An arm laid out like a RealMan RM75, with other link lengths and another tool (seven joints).
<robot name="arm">
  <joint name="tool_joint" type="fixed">
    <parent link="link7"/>
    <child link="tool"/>
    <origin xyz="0.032 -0.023 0.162" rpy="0.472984 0 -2.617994"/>
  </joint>
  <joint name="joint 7" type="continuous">
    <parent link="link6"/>
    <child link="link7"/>
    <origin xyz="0 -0.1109 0" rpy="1.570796 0 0"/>
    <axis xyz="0 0 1"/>
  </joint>
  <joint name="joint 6" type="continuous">
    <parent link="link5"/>
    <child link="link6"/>
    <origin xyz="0 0 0" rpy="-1.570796 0 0"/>
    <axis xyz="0 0 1"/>
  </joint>
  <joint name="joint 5" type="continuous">
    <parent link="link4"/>
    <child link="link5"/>
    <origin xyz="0 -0.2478 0" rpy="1.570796 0 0"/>
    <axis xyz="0 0 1"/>
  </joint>
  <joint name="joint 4" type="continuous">
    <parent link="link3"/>
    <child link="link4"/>
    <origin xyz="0 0 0" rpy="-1.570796 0 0"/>
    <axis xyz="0 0 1"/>
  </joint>
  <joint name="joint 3" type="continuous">
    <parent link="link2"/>
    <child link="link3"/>
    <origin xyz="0 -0.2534 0" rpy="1.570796 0 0"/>
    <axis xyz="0 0 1"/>
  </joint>
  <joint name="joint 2" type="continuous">
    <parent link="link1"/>
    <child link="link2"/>
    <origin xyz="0 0 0" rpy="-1.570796 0 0"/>
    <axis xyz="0 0 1"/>
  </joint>
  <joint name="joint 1" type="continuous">
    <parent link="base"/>
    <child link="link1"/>
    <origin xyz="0 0 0.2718" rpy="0 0 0"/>
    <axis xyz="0 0 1"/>
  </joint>
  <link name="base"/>
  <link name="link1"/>
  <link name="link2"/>
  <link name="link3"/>
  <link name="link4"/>
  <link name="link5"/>
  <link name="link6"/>
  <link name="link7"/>
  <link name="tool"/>
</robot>
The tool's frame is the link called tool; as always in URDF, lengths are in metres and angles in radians. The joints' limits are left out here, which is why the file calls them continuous.
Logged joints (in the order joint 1, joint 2, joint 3, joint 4, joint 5, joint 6, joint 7), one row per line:
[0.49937, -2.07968, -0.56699, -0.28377, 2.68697, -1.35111, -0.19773]
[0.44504, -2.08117, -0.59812, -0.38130, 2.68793, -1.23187, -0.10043]
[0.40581, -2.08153, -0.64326, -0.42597, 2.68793, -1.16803, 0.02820]
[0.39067, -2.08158, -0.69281, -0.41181, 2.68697, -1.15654, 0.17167]
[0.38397, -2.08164, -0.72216, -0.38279, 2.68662, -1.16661, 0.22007]
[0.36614, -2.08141, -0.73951, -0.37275, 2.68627, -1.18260, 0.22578]
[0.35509, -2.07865, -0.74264, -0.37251, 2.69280, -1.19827, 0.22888]
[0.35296, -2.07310, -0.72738, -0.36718, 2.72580, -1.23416, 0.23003]
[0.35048, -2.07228, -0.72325, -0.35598, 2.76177, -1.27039, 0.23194]
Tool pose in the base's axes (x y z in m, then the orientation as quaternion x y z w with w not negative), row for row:
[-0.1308, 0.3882, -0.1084, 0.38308, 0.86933, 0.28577, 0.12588]
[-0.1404, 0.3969, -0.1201, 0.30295, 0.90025, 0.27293, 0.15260]
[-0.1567, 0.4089, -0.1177, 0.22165, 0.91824, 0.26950, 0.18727]
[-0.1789, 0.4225, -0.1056, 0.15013, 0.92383, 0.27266, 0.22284]
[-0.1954, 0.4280, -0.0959, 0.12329, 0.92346, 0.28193, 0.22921]
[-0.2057, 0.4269, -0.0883, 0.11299, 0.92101, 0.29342, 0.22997]
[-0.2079, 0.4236, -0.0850, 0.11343, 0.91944, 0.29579, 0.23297]
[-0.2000, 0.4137, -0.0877, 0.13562, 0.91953, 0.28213, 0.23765]
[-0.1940, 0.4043, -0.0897, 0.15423, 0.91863, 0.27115, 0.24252]
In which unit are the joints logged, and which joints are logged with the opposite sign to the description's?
The joints are logged in radians. Opposite sign: joint 1, joint 6, joint 7.
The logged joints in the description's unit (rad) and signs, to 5 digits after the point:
[-0.49937, -2.07968, -0.56699, -0.28377, 2.68697, 1.35111, 0.19773]
[-0.44504, -2.08117, -0.59812, -0.38130, 2.68793, 1.23187, 0.10043]
[-0.40581, -2.08153, -0.64326, -0.42597, 2.68793, 1.16803, -0.02820]
[-0.39067, -2.08158, -0.69281, -0.41181, 2.68697, 1.15654, -0.17167]
[-0.38397, -2.08164, -0.72216, -0.38279, 2.68662, 1.16661, -0.22007]
[-0.36614, -2.08141, -0.73951, -0.37275, 2.68627, 1.18260, -0.22578]
[-0.35509, -2.07865, -0.74264, -0.37251, 2.69280, 1.19827, -0.22888]
[-0.35296, -2.07310, -0.72738, -0.36718, 2.72580, 1.23416, -0.23003]
[-0.35048, -2.07228, -0.72325, -0.35598, 2.76177, 1.27039, -0.23194]

